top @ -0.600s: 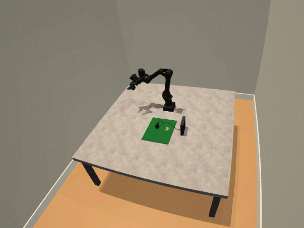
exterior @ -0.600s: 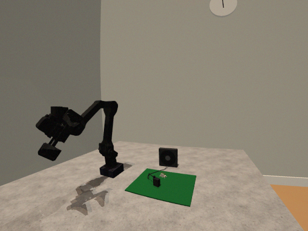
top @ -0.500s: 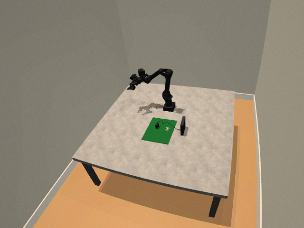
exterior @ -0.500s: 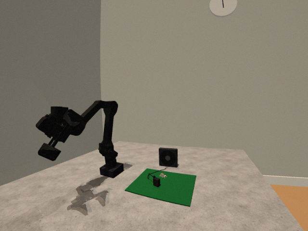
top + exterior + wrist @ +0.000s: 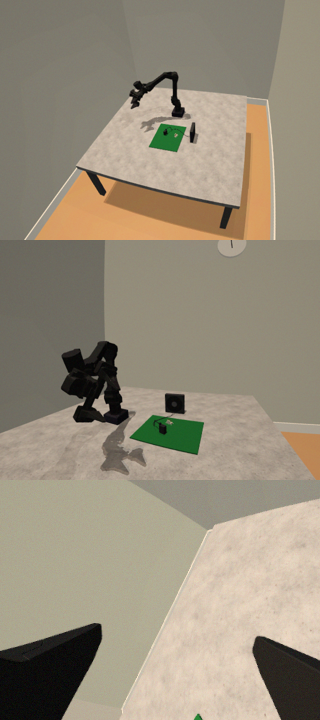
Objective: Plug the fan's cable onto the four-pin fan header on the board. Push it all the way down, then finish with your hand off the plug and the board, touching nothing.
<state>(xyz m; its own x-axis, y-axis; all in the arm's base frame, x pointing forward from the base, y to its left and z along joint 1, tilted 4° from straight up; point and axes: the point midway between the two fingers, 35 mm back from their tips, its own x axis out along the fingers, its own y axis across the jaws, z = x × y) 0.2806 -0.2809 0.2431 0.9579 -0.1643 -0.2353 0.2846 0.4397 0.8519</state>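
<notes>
Now: gripper tip 10 mm past the dark fan plug, 290 mm to the right of it and 230 mm above it. The rest, counted from my gripper tip: green board 20 mm ahead, 330 mm to the left, 270 mm below; then white-framed header 10 mm behind, 390 mm to the left, 250 mm below; then black fan 30 mm behind, 520 mm to the left, 200 mm below.
</notes>
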